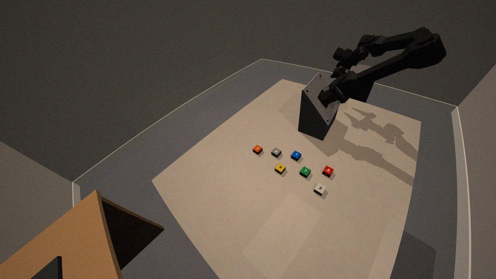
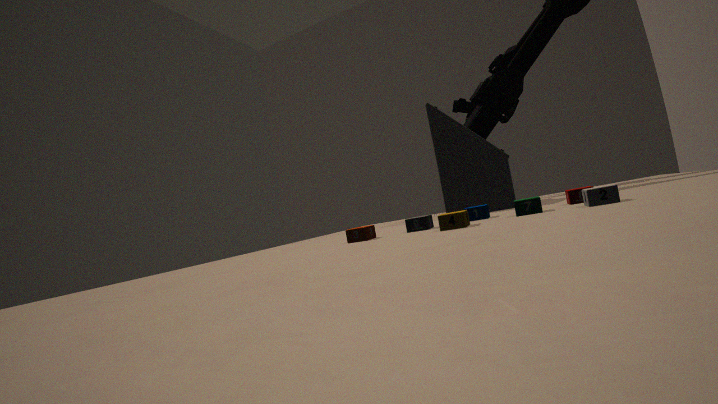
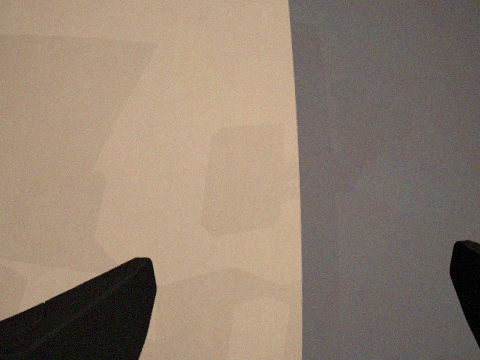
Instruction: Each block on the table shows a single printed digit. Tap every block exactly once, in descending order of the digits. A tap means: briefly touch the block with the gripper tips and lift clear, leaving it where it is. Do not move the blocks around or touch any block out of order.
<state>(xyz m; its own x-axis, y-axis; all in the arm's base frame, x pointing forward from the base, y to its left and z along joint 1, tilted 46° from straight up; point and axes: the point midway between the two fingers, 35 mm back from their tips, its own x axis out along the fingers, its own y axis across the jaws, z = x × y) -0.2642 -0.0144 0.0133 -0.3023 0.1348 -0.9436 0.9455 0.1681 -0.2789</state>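
My gripper tip is 530 mm short of the grey 9 block, 80 mm to the left of it and 160 mm above it. Also, from my gripper tip: red block: 520 mm ahead, 140 mm to the left, 160 mm below; blue 1 block: 510 mm ahead, 160 mm below; green 7 block: 570 mm ahead, 60 mm to the left, 160 mm below.
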